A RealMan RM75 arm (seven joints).
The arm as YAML. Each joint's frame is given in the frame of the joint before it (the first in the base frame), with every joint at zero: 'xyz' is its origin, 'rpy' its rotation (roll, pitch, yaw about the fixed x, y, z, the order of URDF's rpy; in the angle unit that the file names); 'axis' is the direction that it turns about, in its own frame. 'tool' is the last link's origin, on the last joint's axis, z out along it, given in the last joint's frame.
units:
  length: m
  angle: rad
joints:
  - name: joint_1
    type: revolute
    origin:
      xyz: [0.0, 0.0, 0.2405]
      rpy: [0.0, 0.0, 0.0]
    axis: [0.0, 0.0, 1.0]
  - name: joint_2
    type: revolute
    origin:
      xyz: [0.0, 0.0, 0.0]
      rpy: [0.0, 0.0, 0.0]
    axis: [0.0, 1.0, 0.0]
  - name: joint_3
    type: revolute
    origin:
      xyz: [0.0, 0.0, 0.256]
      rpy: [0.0, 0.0, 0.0]
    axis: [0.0, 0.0, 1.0]
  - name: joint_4
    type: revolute
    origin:
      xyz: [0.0, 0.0, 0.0]
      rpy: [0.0, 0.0, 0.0]
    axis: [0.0, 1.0, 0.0]
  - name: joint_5
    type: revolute
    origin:
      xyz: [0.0, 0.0, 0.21]
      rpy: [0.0, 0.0, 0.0]
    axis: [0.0, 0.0, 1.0]
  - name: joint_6
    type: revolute
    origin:
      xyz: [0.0, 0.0, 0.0]
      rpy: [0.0, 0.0, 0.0]
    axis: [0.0, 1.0, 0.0]
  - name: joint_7
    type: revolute
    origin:
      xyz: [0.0, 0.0, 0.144]
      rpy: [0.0, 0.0, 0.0]
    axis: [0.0, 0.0, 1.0]
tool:
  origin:
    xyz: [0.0, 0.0, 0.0]
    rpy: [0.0, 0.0, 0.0]
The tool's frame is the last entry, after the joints.
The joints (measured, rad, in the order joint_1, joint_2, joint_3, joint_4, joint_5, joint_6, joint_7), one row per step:
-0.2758, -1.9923, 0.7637, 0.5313, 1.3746, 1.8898, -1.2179
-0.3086, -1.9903, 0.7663, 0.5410, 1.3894, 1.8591, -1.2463
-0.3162, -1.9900, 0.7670, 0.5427, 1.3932, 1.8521, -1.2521
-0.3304, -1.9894, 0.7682, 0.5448, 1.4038, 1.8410, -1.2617
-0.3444, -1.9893, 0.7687, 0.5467, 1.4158, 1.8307, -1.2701
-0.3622, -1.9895, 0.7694, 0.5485, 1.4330, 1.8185, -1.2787
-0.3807, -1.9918, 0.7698, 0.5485, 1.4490, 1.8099, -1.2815
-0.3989, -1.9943, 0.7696, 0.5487, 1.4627, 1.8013, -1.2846
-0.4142, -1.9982, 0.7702, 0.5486, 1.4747, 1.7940, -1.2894
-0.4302, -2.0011, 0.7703, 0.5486, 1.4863, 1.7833, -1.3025
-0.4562, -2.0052, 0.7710, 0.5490, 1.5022, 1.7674, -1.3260
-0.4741, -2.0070, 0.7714, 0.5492, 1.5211, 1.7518, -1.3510
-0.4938, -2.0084, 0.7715, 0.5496, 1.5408, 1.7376, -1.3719
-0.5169, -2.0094, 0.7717, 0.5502, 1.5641, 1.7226, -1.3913
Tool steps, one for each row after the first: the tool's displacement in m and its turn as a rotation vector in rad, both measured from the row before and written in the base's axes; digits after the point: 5 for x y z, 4 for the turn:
0.00610, 0.01263, -0.00094, -0.0216, 0.0157, -0.0004
0.00145, 0.00282, -0.00039, -0.0049, 0.0038, -0.0002
0.00268, 0.00476, -0.00121, -0.0117, 0.0087, -0.0019
0.00270, 0.00449, -0.00144, -0.0115, 0.0092, -0.0025
0.00348, 0.00537, -0.00223, -0.0149, 0.0133, -0.0046
0.00427, 0.00488, -0.00294, -0.0120, 0.0110, -0.0100
0.00439, 0.00486, -0.00261, -0.0097, 0.0093, -0.0095
0.00404, 0.00381, -0.00304, -0.0114, 0.0059, -0.0070
0.00387, 0.00444, -0.00261, -0.0148, 0.0046, -0.0002
0.00666, 0.00711, -0.00366, -0.0237, 0.0054, -0.0007
0.00365, 0.00498, -0.00314, -0.0252, 0.0094, 0.0083
0.00426, 0.00518, -0.00295, -0.0221, 0.0118, 0.0032
0.00509, 0.00582, -0.00317, -0.0219, 0.0165, -0.0005

